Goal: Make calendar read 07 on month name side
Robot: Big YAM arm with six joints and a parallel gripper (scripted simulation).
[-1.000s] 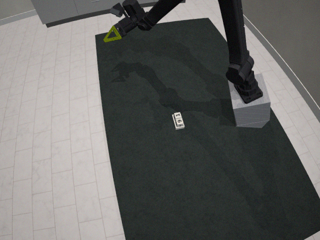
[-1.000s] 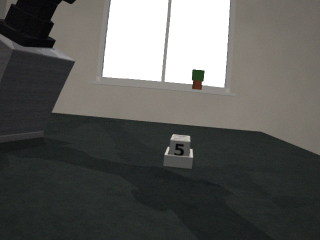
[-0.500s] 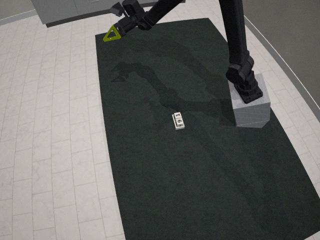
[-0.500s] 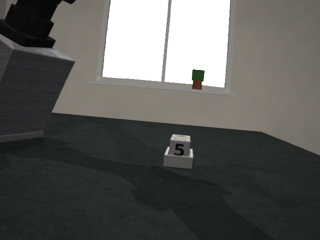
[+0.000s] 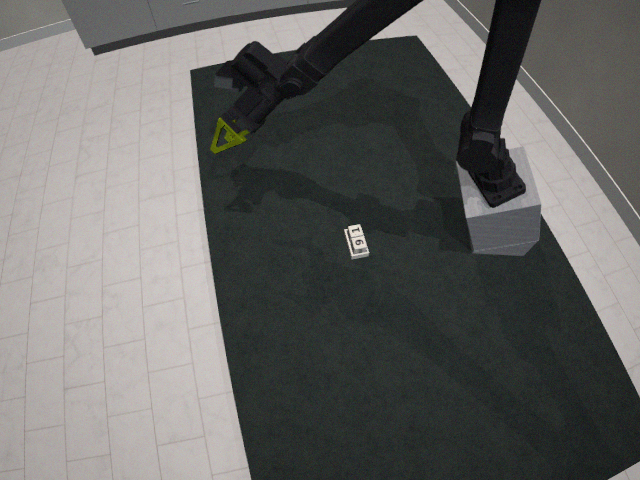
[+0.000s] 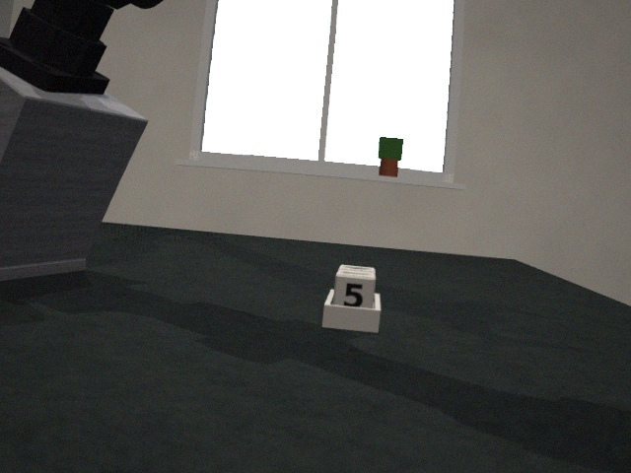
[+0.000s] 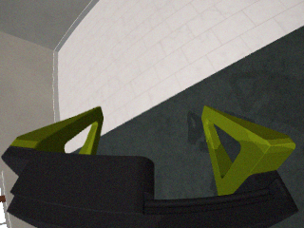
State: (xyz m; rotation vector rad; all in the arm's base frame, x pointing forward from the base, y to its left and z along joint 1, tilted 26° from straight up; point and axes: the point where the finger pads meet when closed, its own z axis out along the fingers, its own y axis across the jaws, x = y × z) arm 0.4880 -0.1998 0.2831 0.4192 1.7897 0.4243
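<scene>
The small white tray is 250 mm behind my hand, 210 mm to the left of it and 200 mm below it.
</scene>
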